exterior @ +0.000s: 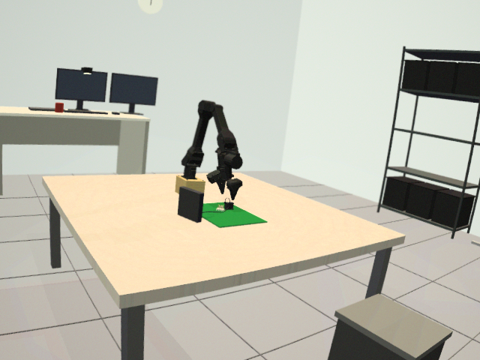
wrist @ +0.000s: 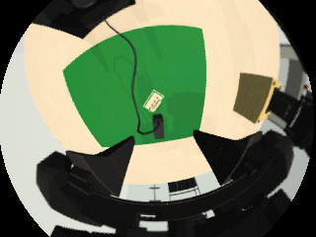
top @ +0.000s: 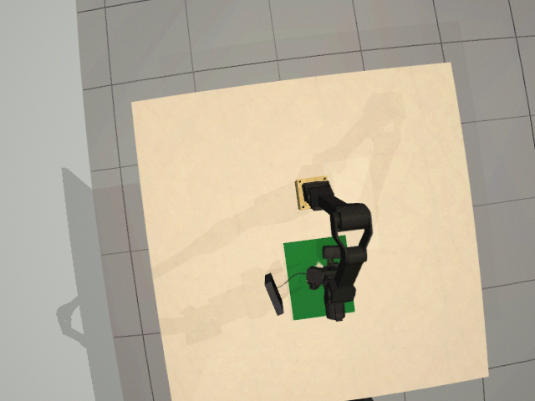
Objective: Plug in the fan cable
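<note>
My gripper tip is 10 mm short of the dark plug, 10 mm to the right of it and 40 mm above it. Also, from my gripper tip: green board: 50 mm ahead, 50 mm to the right, 70 mm below; then black fan: 60 mm ahead, 220 mm to the right; then four-pin header: 10 mm ahead, 40 mm to the right, 60 mm below.
</note>
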